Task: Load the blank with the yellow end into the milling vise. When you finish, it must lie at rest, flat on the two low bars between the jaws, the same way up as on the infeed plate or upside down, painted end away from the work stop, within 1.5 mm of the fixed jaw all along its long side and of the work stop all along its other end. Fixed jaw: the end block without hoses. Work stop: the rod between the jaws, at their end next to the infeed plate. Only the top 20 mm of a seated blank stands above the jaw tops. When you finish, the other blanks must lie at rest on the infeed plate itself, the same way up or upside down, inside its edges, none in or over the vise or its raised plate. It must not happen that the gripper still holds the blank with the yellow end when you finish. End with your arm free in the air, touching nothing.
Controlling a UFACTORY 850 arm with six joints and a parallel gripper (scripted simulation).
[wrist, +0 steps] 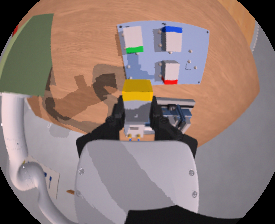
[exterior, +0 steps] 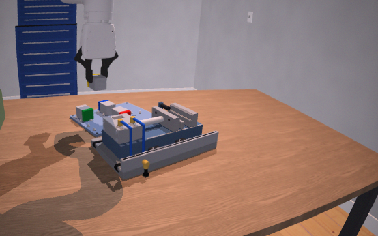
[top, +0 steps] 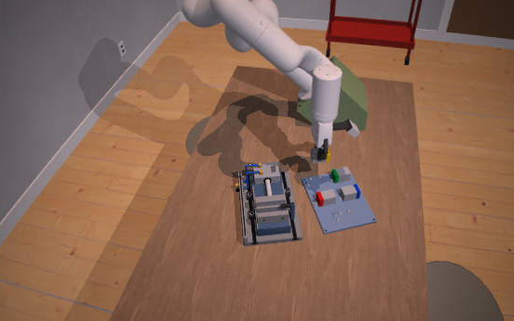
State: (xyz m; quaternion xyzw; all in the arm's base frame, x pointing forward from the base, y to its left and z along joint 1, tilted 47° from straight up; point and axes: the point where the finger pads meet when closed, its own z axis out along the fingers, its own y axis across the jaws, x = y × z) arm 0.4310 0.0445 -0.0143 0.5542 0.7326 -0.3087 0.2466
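The yellow-ended blank is 20 mm below my hand. Also, from my hand: green-ended blank (150 mm below, 80 mm to the left, 30 mm behind); then red-ended blank (150 mm below, 80 mm ahead, 30 mm to the left); then blue-ended blank (150 mm below, 120 mm to the left, 50 mm ahead).
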